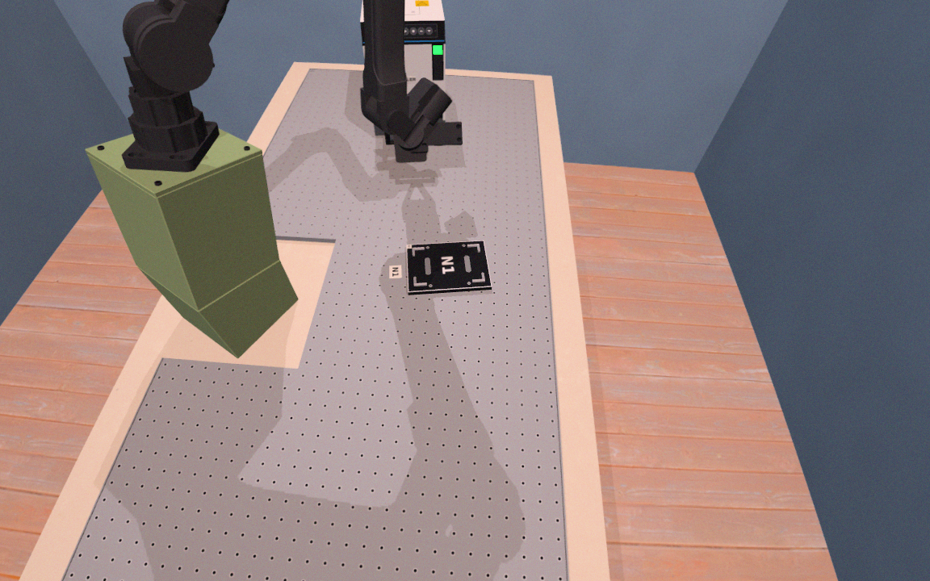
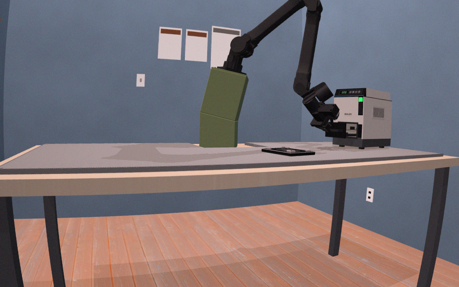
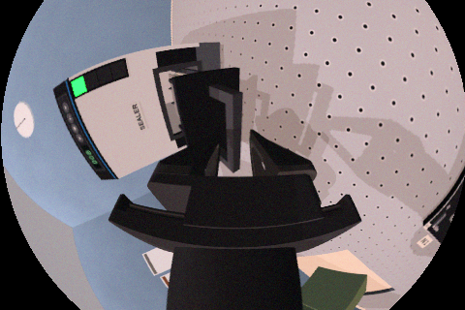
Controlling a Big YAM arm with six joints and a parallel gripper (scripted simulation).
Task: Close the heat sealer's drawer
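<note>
The black drawer lies 11 cm to the left of my hand and 1 cm below it. From my hand the other things lie so: small white label (31 cm to the right, 9 cm below, 4 cm behind).
</note>
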